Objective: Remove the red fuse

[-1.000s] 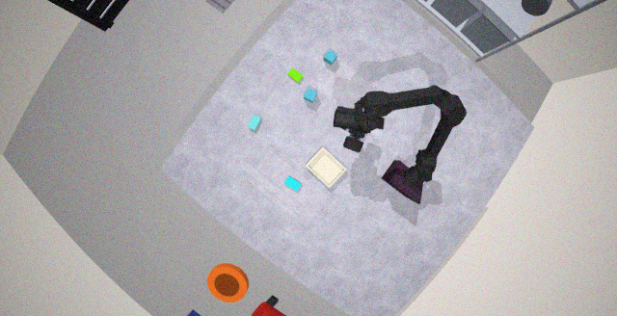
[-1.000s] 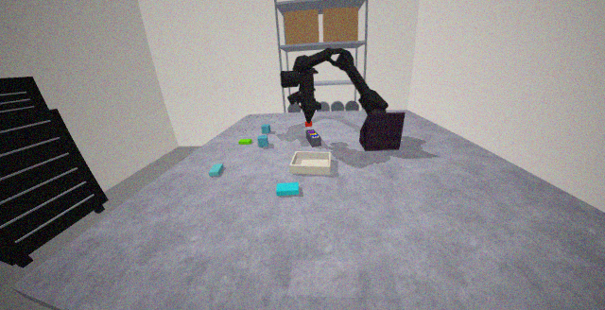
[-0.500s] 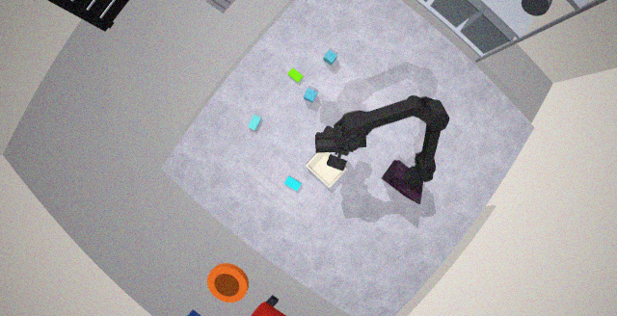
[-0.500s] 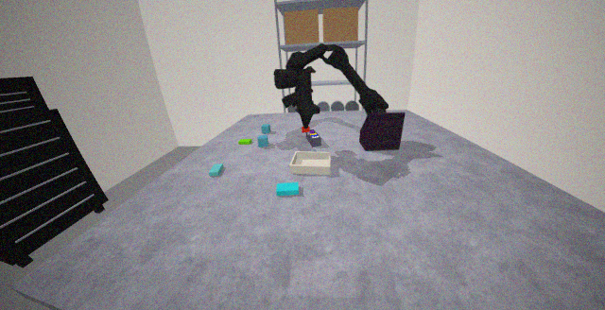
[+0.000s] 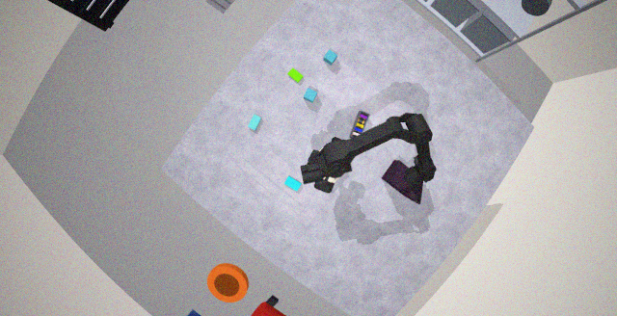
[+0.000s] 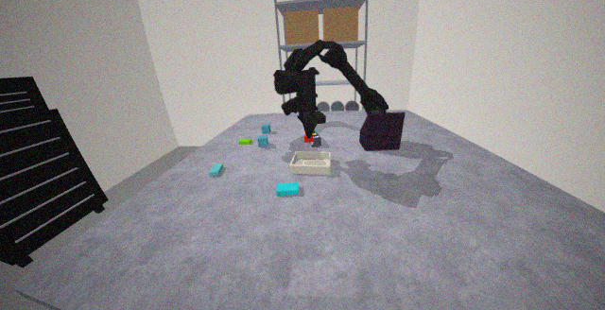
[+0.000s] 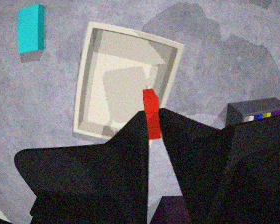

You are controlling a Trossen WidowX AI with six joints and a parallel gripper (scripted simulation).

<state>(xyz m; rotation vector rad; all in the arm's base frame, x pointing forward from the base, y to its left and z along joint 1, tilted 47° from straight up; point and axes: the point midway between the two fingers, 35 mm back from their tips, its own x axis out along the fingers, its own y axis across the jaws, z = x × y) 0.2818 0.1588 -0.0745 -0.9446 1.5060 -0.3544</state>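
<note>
The cream tray lies 1 cm behind my gripper tip, 2 cm to the left of it and 10 cm below it. The rest, counted from my gripper tip: cyan block (5 cm ahead, 16 cm to the left, 9 cm below); red fuse (1 cm below).
</note>
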